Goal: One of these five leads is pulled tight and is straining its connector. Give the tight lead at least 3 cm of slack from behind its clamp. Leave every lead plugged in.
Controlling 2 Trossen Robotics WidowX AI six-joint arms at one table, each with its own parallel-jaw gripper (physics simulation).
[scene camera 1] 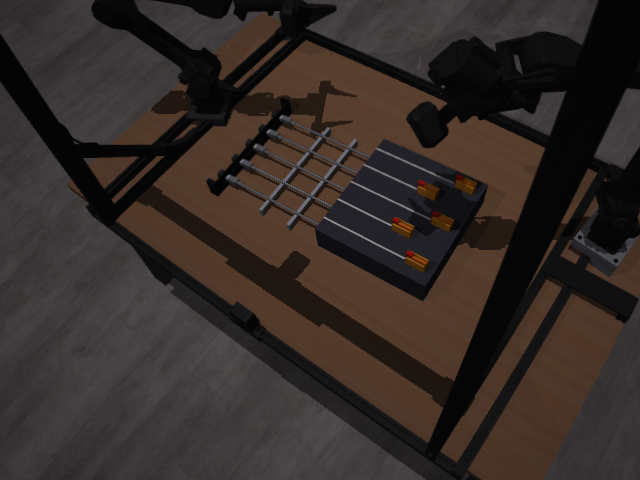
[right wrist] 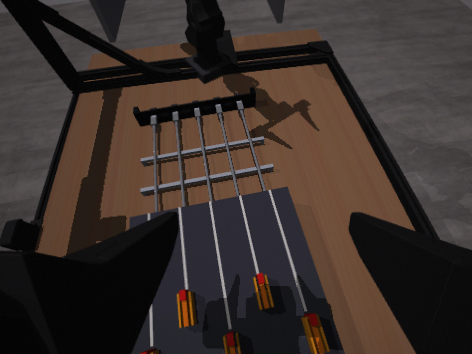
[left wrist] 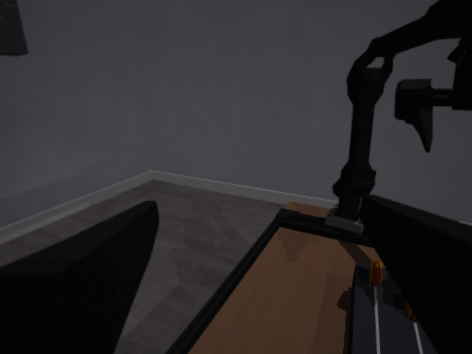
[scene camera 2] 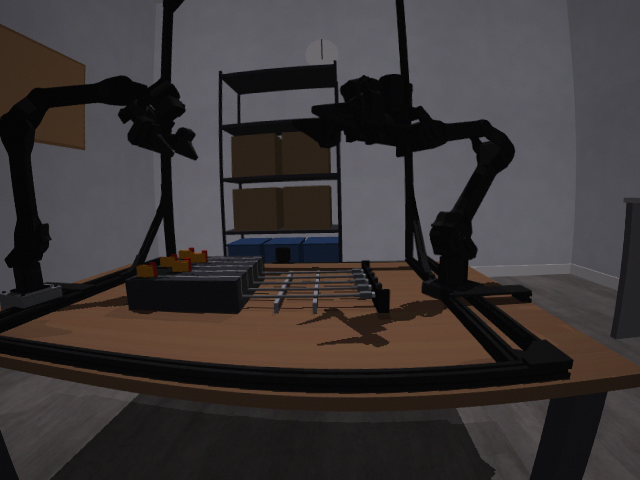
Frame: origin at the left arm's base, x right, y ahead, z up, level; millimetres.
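Where they show: left gripper, fingertip midpoint: (left wrist: 259, 208) (scene camera 2: 301, 116); right gripper, fingertip midpoint: (scene camera 1: 424, 106) (right wrist: 263, 221) (scene camera 2: 185, 157); left arm's base at its link origin: (scene camera 1: 209, 103) (right wrist: 208, 59) (scene camera 2: 453, 282); right arm's base at its link origin: (scene camera 1: 607, 235) (left wrist: 347, 213) (scene camera 2: 30, 289).
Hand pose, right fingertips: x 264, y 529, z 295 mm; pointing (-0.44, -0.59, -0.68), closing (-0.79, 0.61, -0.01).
Things, the pixels of their top centre, and the offset from my right fingertips. "*": a spot on its surface instead. Level surfaces: height alone.
- black connector bar at a spot on its surface: (scene camera 1: 250, 150) (right wrist: 190, 109) * dx -121, dy -391, dz -296 mm
- front clamp at a spot on its surface: (scene camera 1: 416, 261) * dx +170, dy +9, dz -237 mm
- wooden table at its surface level: dz -322 mm
Five thin grey leads run side by side from a black connector bar (scene camera 1: 250, 150) (right wrist: 199, 107) across two grey rails to a dark block (scene camera 1: 361, 235) (scene camera 2: 183, 297). Each lead's connector meets the bar. White lines cross the block top to orange clamps with red ends, such as the front clamp (scene camera 1: 416, 261) and another clamp (right wrist: 186, 310). The leads look nearly straight; I cannot tell which is tight. My left gripper (scene camera 2: 305, 116) (left wrist: 259, 208) is open and empty, high above the connector side. My right gripper (right wrist: 263, 221) is open and empty, above the clamp end of the block.
Black frame rails (scene camera 2: 289, 374) border the wooden table (scene camera 1: 217, 258). Dark upright posts (scene camera 1: 537, 206) stand at its edges. A shelf rack (scene camera 2: 221, 170) with boxes stands beyond the table. Arm shadows fall on the table and block.
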